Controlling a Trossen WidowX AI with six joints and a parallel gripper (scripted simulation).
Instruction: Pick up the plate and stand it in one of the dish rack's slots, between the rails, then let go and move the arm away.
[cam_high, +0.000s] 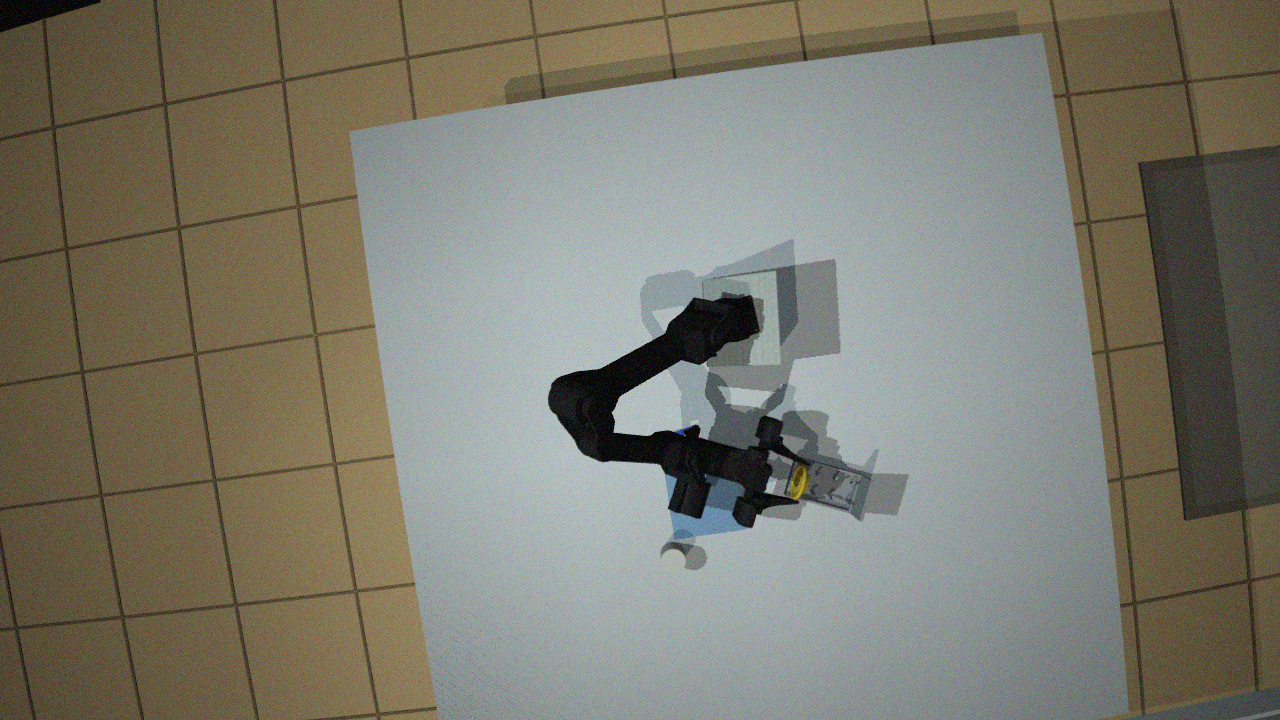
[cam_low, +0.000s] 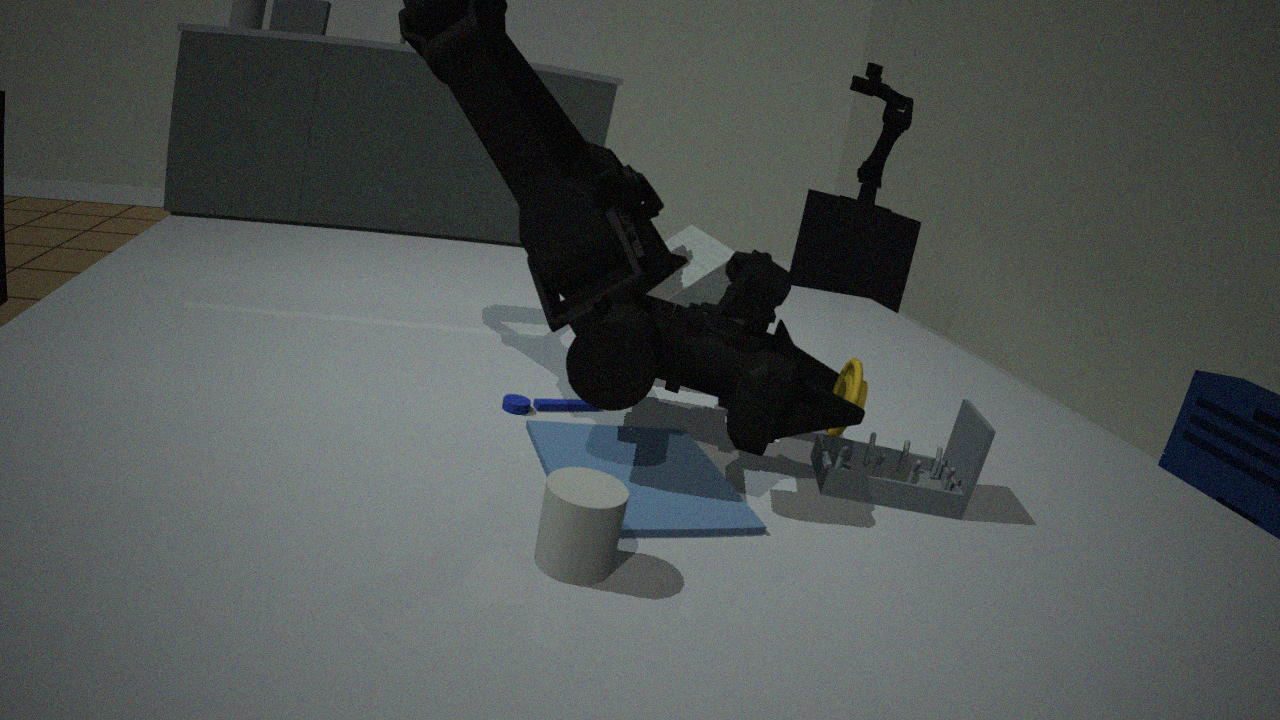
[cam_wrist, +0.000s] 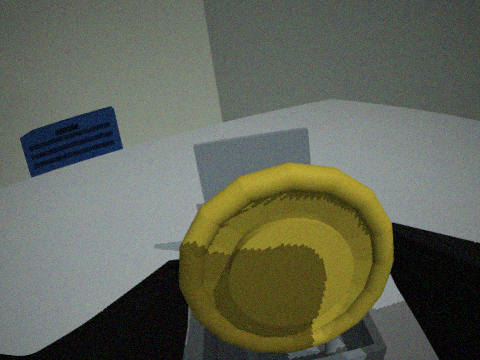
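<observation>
The grey dish rack is 2 cm ahead of my gripper tip, 4 cm to the left of it and 4 cm below it. From my gripper tip the other things lie so: yellow plate: 1 cm to the right; then blue spoon: 12 cm behind, 21 cm to the right, 6 cm below; then light blue mat: 1 cm behind, 17 cm to the right, 6 cm below.
</observation>
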